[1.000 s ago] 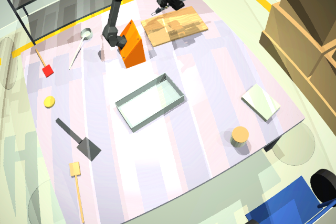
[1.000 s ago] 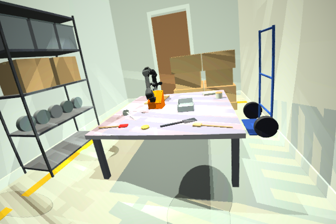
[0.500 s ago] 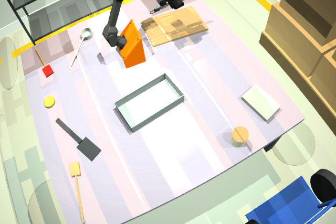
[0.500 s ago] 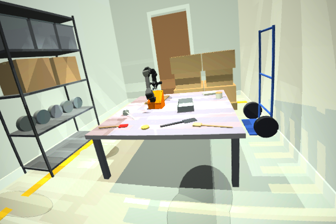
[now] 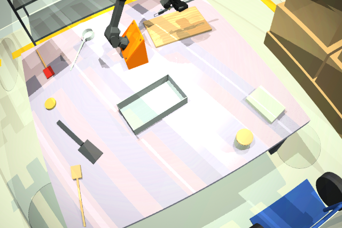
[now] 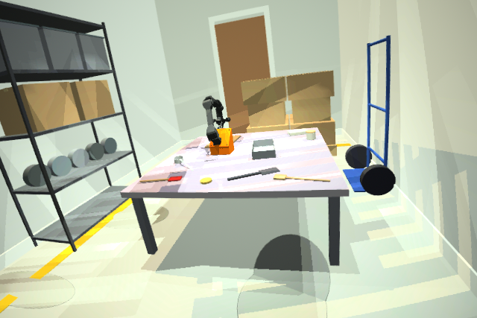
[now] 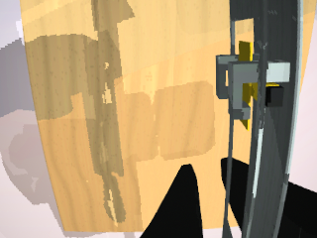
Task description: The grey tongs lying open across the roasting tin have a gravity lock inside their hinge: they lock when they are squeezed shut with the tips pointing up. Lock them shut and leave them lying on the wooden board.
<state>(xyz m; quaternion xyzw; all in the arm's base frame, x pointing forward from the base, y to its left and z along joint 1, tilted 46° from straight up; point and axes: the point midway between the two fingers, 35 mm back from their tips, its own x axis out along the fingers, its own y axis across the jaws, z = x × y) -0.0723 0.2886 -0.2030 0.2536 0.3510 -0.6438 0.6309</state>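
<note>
Now: the yellow mark 5 cm to the right of my gripper tip and 3 cm above it. From my gripper tip the other things lie so: white block: 71 cm ahead, 15 cm to the left, 12 cm below; then grey roasting tin: 45 cm ahead, 36 cm to the right, 10 cm below; then wooden board: 12 cm below.
</note>
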